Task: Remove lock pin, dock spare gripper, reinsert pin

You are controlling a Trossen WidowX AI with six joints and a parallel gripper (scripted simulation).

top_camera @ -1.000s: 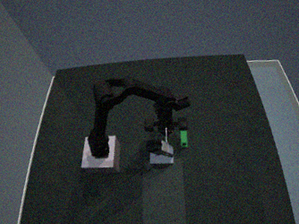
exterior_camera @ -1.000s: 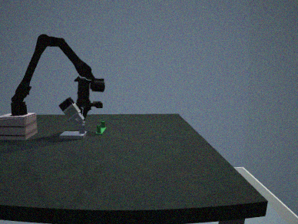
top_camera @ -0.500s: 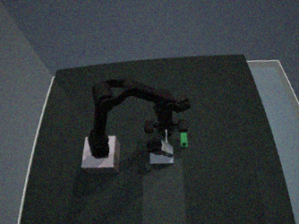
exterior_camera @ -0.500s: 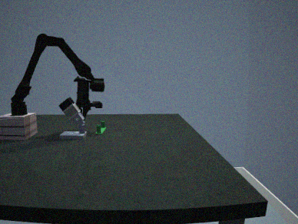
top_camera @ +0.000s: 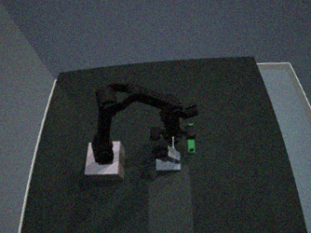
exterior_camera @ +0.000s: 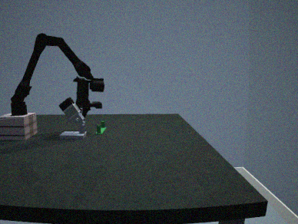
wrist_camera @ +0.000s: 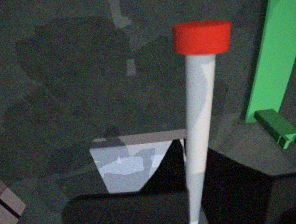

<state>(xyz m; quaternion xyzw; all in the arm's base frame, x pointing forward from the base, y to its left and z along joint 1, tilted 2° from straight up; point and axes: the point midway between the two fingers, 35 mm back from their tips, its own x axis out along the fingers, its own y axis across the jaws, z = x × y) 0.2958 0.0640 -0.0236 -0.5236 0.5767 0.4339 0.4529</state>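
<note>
Right now the grey mount socket is 60 mm to the right of my gripper tip and 20 mm behind it. The rest, counted from my gripper tip: green rest: 90 mm ahead, 40 mm to the left, 30 mm below; then spare gripper: 70 mm to the right, 70 mm above, 30 mm behind.
</note>
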